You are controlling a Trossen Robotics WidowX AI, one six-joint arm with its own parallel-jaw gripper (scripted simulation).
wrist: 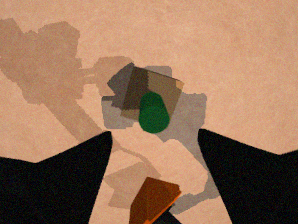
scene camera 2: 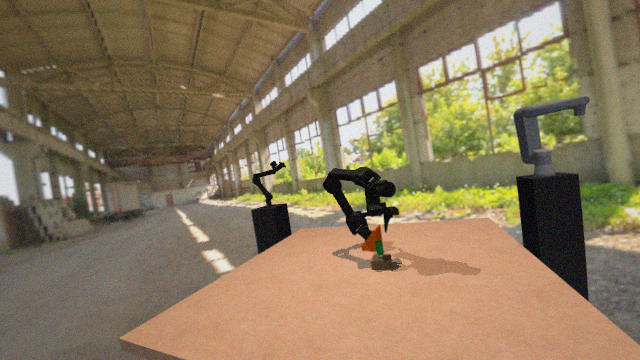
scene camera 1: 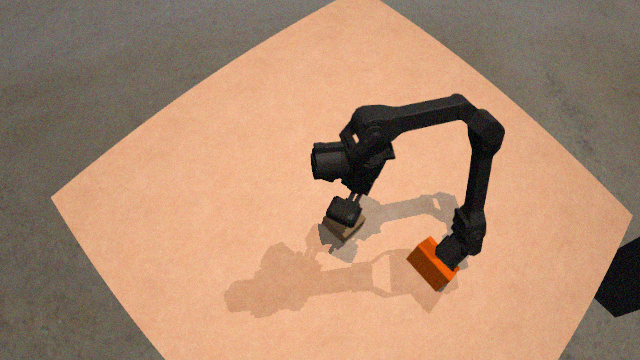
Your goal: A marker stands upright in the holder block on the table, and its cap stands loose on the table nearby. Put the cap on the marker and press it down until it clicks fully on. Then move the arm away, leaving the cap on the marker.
Labels:
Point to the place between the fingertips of my gripper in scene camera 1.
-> At 352, 200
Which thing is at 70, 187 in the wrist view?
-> My gripper.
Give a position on a green cap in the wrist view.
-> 154, 119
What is my gripper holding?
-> Nothing.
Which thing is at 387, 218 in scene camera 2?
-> My gripper.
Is my gripper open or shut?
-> Open.

